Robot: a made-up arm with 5 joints. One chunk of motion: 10 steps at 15 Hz.
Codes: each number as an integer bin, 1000 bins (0 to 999) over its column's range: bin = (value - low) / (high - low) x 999, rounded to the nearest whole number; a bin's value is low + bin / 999 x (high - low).
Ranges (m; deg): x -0.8..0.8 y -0.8..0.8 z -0.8..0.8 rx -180..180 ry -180..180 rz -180..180
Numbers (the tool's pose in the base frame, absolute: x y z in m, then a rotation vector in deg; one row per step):
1: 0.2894 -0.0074 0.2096 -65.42 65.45 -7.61
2: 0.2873 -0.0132 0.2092 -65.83 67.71 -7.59
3: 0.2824 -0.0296 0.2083 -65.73 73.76 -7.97
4: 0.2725 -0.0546 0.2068 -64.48 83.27 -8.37
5: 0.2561 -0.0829 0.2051 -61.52 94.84 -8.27
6: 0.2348 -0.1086 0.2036 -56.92 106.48 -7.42
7: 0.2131 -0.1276 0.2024 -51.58 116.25 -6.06
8: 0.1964 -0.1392 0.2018 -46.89 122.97 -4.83
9: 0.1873 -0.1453 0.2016 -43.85 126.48 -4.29
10: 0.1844 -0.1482 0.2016 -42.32 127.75 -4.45
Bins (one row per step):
1: 680 495 630 318 681 478
2: 679 491 630 317 687 478
3: 676 481 630 317 704 477
4: 670 465 629 321 731 476
5: 659 448 628 329 763 477
6: 646 432 627 342 795 479
7: 633 420 626 356 822 483
8: 622 413 625 369 841 486
9: 616 409 625 378 850 488
10: 615 407 625 382 854 487

